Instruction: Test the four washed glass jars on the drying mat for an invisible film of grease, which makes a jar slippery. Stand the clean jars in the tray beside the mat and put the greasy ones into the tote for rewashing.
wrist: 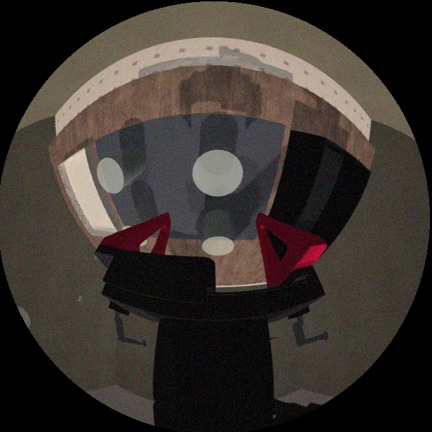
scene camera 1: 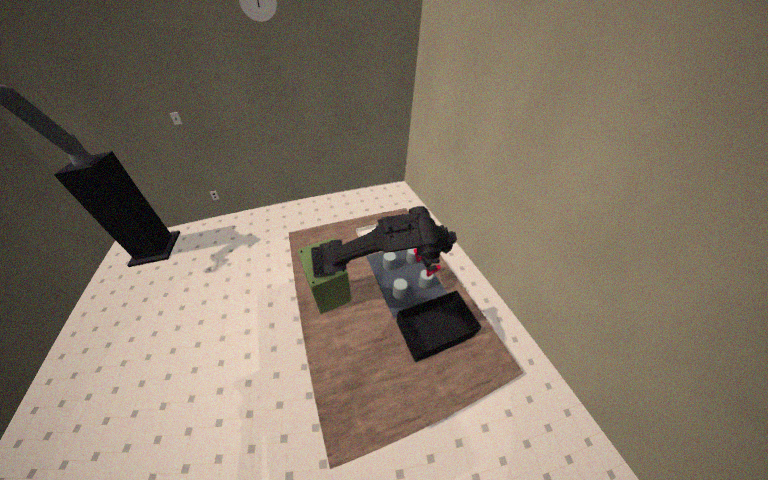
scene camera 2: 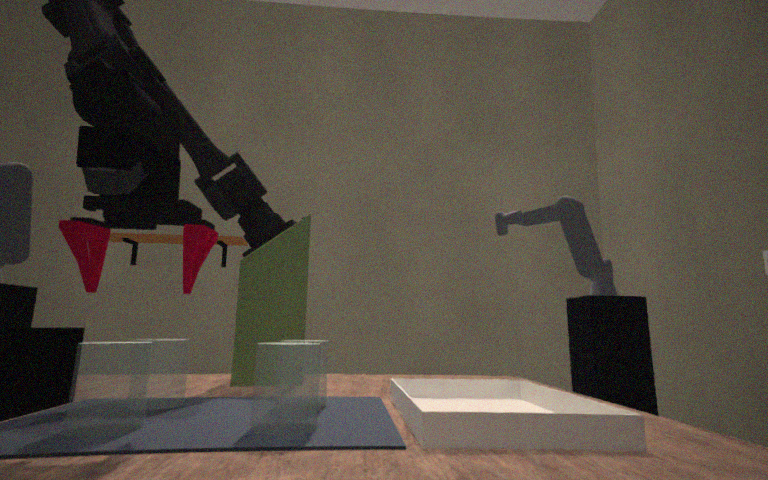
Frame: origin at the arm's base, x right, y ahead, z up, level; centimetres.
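Where they show: gripper, fingertip midpoint: (scene camera 1: pixel 423 268) (scene camera 2: pixel 139 293); arm's base, link origin: (scene camera 1: pixel 323 261) (scene camera 2: pixel 275 243).
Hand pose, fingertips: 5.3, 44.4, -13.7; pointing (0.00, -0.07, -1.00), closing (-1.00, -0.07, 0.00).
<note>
Each offset is from my fingertips to the top centre of the thing, as dx, dy, dz. Level surfaces: height alone.
Four pale, translucent jars stand upright on the dark blue mat {dz -13.4} (scene camera 1: pixel 386 278) (scene camera 2: pixel 362 424) (wrist: pixel 165 130). On the tote side are the outer jar {+0.3, +2.8, -5.2} (scene camera 1: pixel 425 279) (scene camera 2: pixel 110 370) (wrist: pixel 217 173) and the inner jar {+1.8, -11.9, -5.2} (scene camera 1: pixel 399 289) (scene camera 2: pixel 169 362) (wrist: pixel 218 245). On the tray side are another outer jar {-16.9, +3.0, -5.2} (scene camera 1: pixel 412 256) (scene camera 2: pixel 287 370) (wrist: pixel 110 175) and another inner jar {-16.5, -10.9, -5.2} (scene camera 1: pixel 389 260), partly hidden by a finger in the wrist view. My gripper (scene camera 1: pixel 425 264) (scene camera 2: pixel 138 292) (wrist: pixel 213 217) is open and empty, pointing down, above the tote-side outer jar. The white tray {-39.2, -6.0, -10.7} (scene camera 1: pixel 362 230) (scene camera 2: pixel 532 433) and black tote {+24.7, -2.9, -3.7} (scene camera 1: pixel 447 344) (scene camera 2: pixel 56 362) flank the mat.
The arm's base stands on a green block (scene camera 1: pixel 334 294) (scene camera 2: pixel 271 322) on the wooden table {dz -13.7} (scene camera 1: pixel 373 396). An orange shelf (scene camera 2: pixel 161 237) shows behind the fingers. A grey arm (scene camera 2: pixel 580 243) on a black pedestal (scene camera 1: pixel 118 209) (scene camera 2: pixel 611 345) stands away from the table.
</note>
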